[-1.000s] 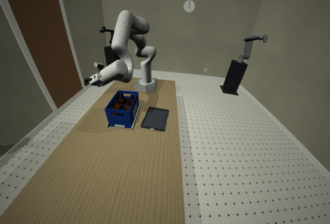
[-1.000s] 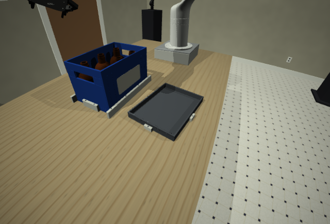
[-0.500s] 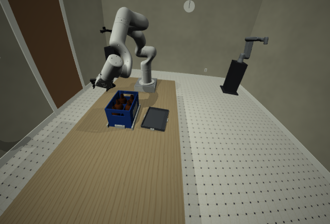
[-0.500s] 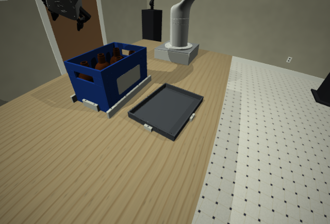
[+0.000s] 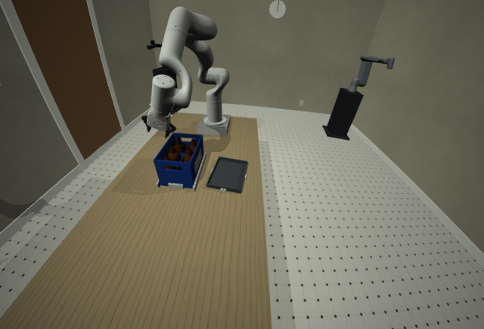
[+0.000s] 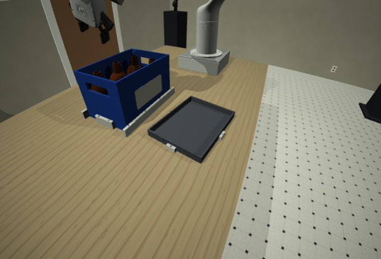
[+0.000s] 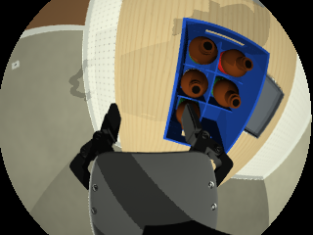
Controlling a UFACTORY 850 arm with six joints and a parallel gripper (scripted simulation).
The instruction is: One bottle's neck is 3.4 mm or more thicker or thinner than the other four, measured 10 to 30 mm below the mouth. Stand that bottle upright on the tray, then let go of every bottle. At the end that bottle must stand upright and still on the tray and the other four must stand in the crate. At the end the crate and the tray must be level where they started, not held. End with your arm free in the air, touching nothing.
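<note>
The blue crate is 18 cm below my hand, 10 cm to the left of it and 4 cm behind it. Round my hand: dark grey tray (36 cm to the left, 25 cm below, 7 cm behind); bottle (18 cm below, 14 cm to the left, 5 cm behind).
</note>
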